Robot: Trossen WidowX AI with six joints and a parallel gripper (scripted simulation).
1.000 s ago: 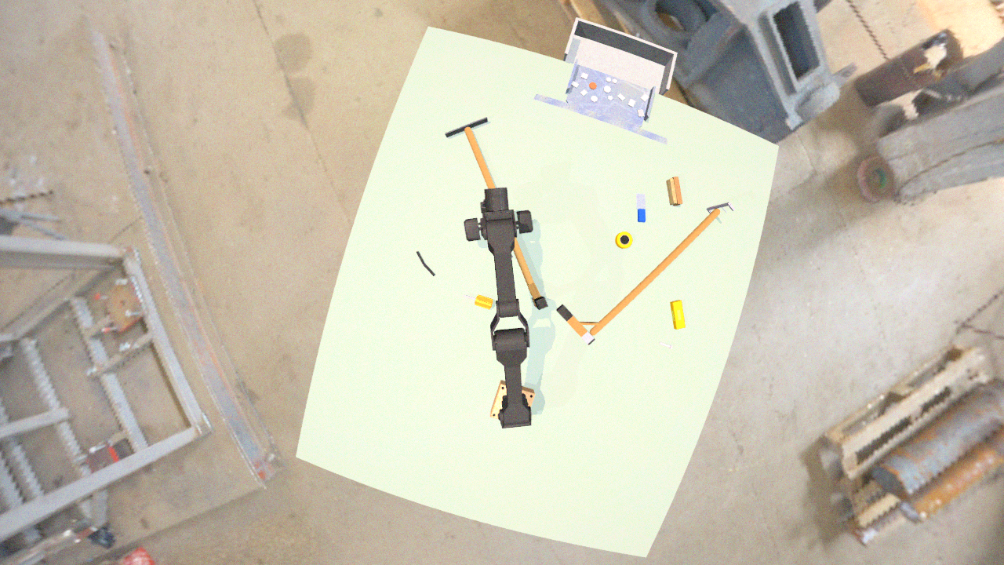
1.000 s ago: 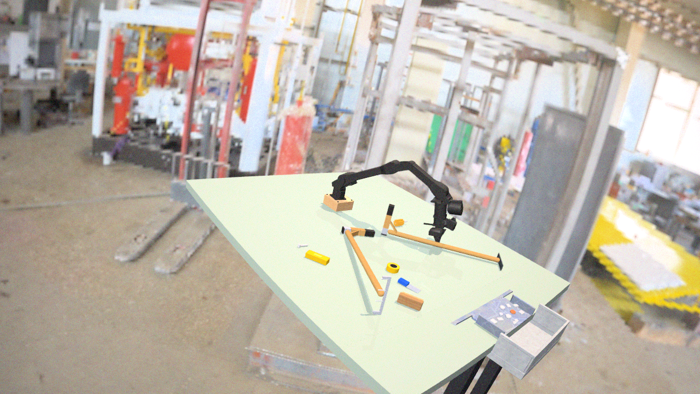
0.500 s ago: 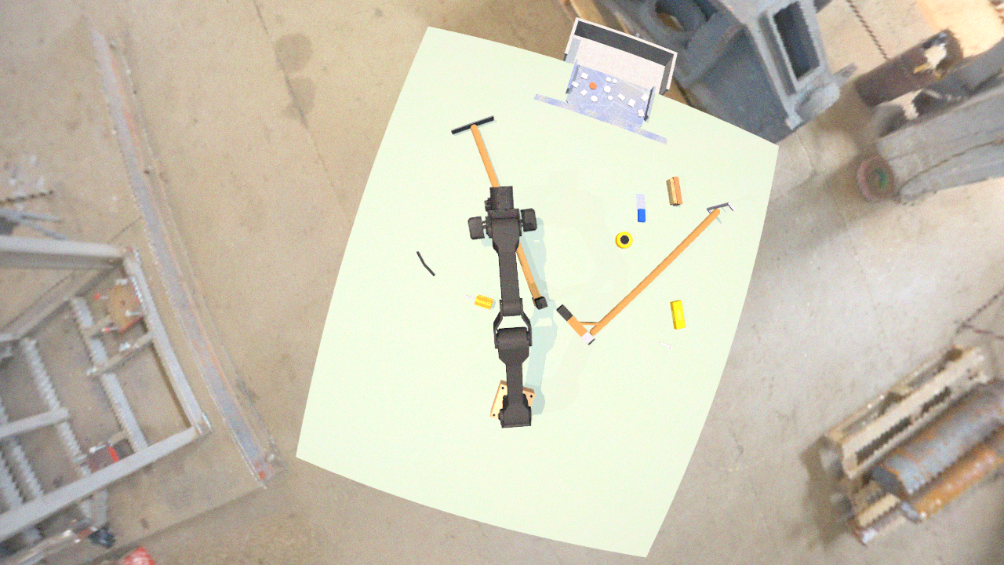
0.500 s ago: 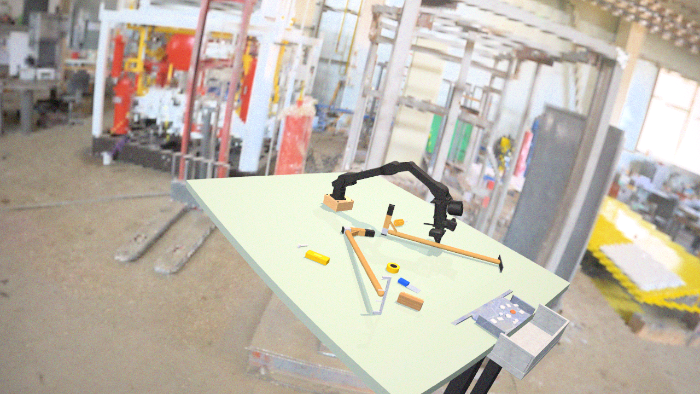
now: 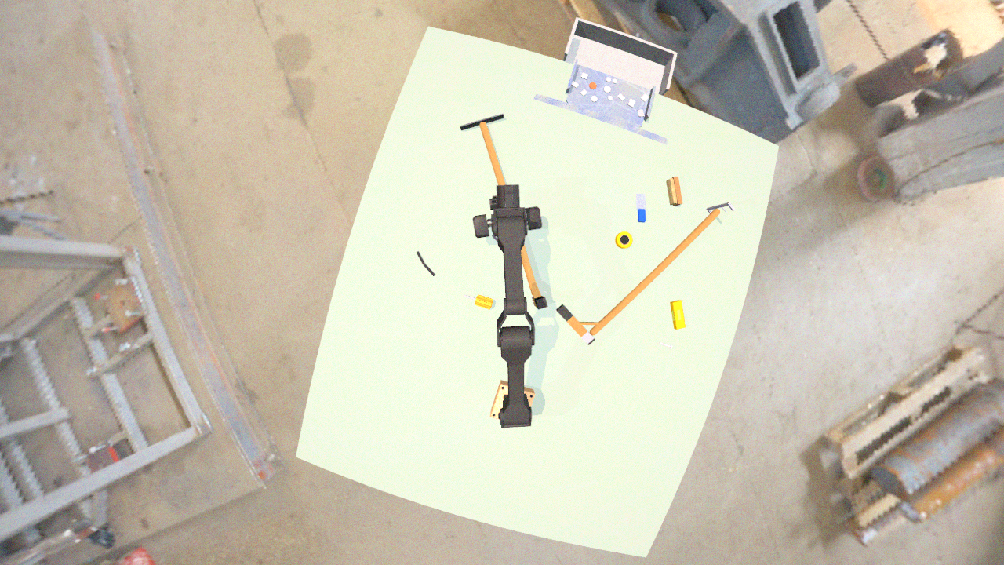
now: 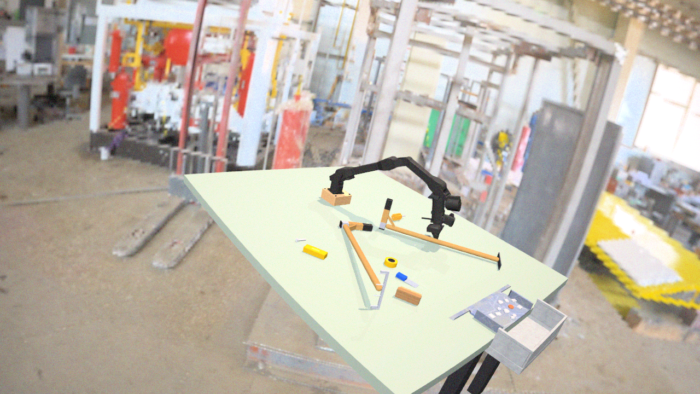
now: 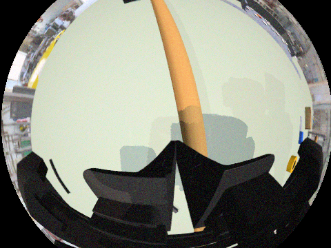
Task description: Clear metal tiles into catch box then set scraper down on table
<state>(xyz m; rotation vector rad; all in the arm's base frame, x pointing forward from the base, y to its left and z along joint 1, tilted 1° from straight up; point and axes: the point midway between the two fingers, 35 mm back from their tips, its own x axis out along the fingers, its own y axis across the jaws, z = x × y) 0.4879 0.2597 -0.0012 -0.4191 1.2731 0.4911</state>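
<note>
Right now my gripper tip is 5 cm below the long scraper and 3 cm short of it. Also, from my gripper tip: black bent piece (23 cm behind, 17 cm to the left, 1 cm below); yellow tape roll (35 cm to the right, 10 cm ahead); yellow-handled screwdriver (25 cm behind, 4 cm to the right).
</note>
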